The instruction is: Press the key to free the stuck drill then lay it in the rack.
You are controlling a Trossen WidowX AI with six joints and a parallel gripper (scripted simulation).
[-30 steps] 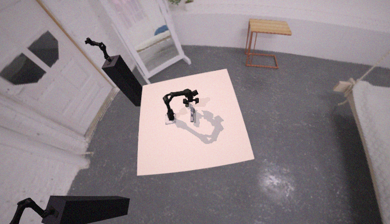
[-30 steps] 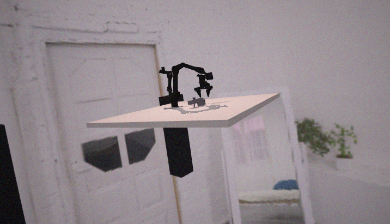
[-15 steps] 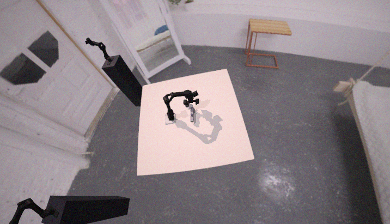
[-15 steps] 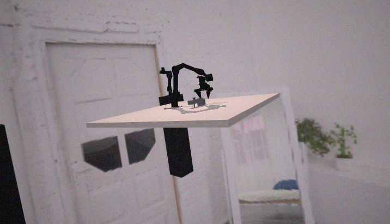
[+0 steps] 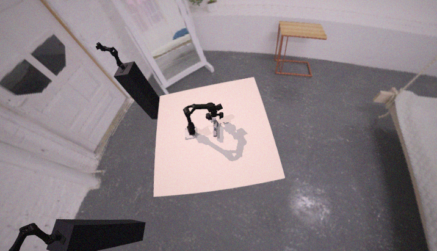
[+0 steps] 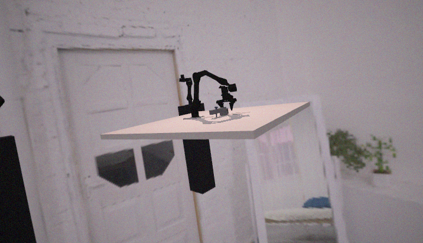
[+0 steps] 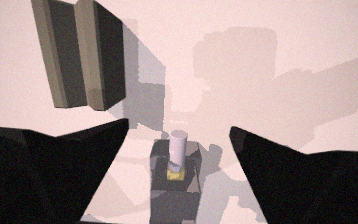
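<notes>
Right now my gripper tip is 6 cm to the left of the drill and 2 cm below it. From my gripper tip the other things lie so: blue key: 14 cm to the right, 2 cm above; then grey stepped rack: 8 cm behind, 5 cm to the left, 1 cm below.
</notes>
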